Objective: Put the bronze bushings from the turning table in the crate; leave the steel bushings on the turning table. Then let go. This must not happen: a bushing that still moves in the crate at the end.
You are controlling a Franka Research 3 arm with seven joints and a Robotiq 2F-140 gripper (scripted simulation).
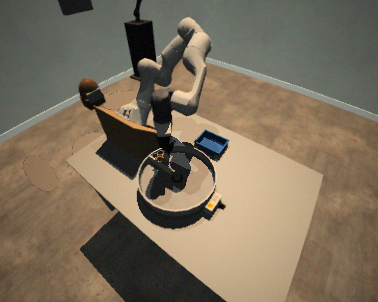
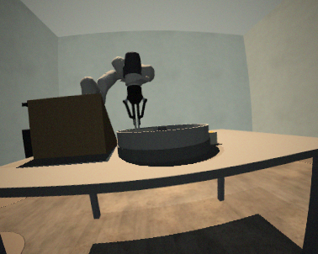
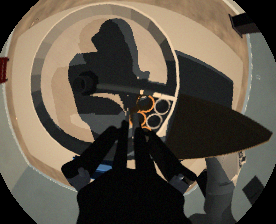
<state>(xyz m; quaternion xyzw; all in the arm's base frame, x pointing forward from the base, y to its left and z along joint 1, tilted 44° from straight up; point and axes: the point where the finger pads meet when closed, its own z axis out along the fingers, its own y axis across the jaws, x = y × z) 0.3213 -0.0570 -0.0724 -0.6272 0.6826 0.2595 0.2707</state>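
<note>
Now: the blue crate 300 mm to the left of my hand, 140 mm ahead of it and 90 mm below it. Also, from my hand: round grey turning table (120 mm ahead, 70 mm to the right, 60 mm below).
</note>
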